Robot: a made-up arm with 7 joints. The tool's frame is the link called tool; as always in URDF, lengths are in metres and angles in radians. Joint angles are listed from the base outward. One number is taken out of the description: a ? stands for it. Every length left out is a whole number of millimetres.
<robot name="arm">
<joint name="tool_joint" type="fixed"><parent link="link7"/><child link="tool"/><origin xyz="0.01 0 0" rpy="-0.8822 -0.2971 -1.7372"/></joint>
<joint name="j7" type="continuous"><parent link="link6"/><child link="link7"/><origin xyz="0.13 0 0" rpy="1.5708 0 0"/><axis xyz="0 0 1"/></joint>
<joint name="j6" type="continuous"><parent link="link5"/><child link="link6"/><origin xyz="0.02 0 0" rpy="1.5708 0 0"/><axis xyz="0 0 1"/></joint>
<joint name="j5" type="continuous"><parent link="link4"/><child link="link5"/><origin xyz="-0.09 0.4 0" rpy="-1.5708 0 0"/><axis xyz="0 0 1"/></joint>
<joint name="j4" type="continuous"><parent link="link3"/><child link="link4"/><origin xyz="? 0.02 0" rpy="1.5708 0 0"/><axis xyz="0 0 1"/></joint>
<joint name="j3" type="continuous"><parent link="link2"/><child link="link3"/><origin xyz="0 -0.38 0" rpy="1.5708 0 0"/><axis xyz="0 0 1"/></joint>
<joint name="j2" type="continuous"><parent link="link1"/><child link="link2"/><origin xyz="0.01 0 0" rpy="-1.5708 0 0"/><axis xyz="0 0 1"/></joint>
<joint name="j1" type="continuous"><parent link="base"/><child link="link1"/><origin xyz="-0.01 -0.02 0.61"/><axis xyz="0 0 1"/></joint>
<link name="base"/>
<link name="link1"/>
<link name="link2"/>
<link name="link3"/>
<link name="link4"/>
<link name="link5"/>
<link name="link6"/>
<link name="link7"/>
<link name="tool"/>
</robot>
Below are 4 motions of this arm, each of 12 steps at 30 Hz.
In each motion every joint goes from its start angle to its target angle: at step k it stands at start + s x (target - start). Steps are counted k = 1, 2, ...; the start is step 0. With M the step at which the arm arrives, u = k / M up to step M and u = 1 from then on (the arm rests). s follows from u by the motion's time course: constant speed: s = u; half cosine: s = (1 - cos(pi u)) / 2; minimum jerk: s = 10 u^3 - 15 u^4 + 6 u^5.
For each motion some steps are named. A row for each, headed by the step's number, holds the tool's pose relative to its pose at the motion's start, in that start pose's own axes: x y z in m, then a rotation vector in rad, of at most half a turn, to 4 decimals.
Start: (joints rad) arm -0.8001 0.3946 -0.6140 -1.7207 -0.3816 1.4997 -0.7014
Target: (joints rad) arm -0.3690 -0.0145 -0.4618 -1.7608 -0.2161 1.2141 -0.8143
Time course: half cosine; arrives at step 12
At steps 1, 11, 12:
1: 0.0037 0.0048 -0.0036 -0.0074 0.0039 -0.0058
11: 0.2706 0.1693 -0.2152 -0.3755 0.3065 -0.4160
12: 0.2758 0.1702 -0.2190 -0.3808 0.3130 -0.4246

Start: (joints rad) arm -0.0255 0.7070 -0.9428 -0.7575 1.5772 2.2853 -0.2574
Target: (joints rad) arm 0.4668 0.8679 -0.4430 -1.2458 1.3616 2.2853 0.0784
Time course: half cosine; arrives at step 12
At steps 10, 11, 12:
10: 0.2435 -0.5026 -0.2594 0.9972 -0.0958 0.1404
11: 0.2567 -0.5227 -0.2876 1.0520 -0.0966 0.1274
12: 0.2611 -0.5293 -0.2974 1.0707 -0.0968 0.1225

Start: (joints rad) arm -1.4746 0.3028 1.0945 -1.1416 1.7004 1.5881 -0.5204
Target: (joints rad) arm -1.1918 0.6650 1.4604 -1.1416 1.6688 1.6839 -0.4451
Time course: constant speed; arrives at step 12
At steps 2, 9, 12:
2: -0.0242 -0.0283 0.0102 0.0105 0.0126 0.1154
9: -0.0820 -0.1351 0.0421 0.0489 0.0529 0.5159
12: -0.0955 -0.1806 0.0532 0.0646 0.0681 0.6856

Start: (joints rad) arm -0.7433 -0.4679 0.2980 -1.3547 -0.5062 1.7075 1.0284
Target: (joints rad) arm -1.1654 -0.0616 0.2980 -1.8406 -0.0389 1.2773 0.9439
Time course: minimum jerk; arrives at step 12
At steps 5, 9, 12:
5: 0.0947 -0.1801 0.1306 0.3976 -0.0611 -0.3177
9: 0.0884 -0.5128 0.2625 1.1246 -0.1766 -0.6924
12: 0.0704 -0.5732 0.2715 1.2737 -0.1962 -0.7404

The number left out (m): 0.09
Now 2 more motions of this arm.
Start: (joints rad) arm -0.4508 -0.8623 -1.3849 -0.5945 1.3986 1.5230 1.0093
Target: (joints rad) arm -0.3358 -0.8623 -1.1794 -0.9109 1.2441 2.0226 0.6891
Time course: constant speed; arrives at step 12
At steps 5, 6, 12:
5: -0.0427 0.0150 0.0828 -0.0530 0.0325 0.0958
6: -0.0517 0.0153 0.0991 -0.0663 0.0350 0.1105
12: -0.1074 -0.0013 0.1912 -0.1587 0.0292 0.1619

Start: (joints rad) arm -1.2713 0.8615 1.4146 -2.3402 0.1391 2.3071 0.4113
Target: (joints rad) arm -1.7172 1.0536 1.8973 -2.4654 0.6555 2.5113 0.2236
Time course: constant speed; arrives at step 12
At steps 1, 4, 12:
1: -0.0020 0.0031 -0.0134 -0.0160 0.0367 0.0443
4: -0.0098 0.0110 -0.0567 -0.0704 0.1419 0.1720
12: -0.0405 0.0125 -0.1893 -0.2555 0.3829 0.4692

